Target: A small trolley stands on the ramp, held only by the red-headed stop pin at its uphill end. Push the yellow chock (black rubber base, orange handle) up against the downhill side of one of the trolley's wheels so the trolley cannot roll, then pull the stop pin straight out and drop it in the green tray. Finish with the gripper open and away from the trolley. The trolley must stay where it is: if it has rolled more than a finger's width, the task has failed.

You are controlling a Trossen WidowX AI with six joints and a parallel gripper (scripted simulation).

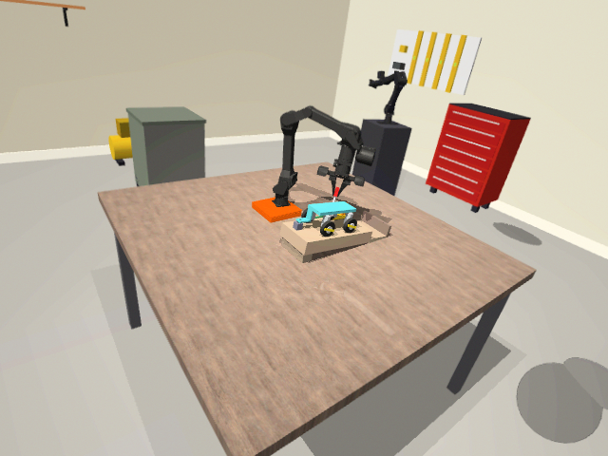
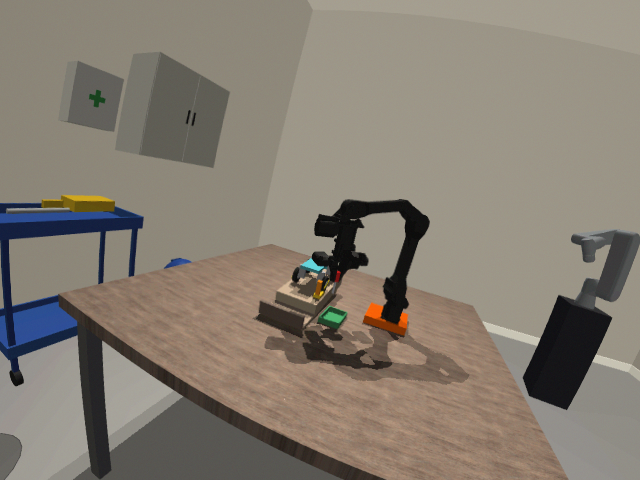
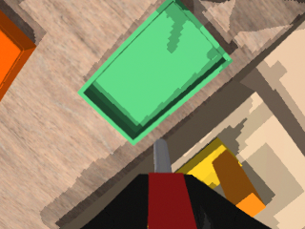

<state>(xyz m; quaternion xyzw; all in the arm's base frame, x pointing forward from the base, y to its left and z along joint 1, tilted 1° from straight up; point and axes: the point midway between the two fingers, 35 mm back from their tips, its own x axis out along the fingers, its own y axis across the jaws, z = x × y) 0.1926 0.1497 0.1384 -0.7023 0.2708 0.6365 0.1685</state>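
My gripper tip is now 140 mm above the green tray and 20 mm past it. Round my gripper tip: yellow chock 50 mm below, 50 mm ahead; red-headed stop pin right at my gripper tip; trolley 120 mm ahead, 90 mm to the right, 20 mm below.
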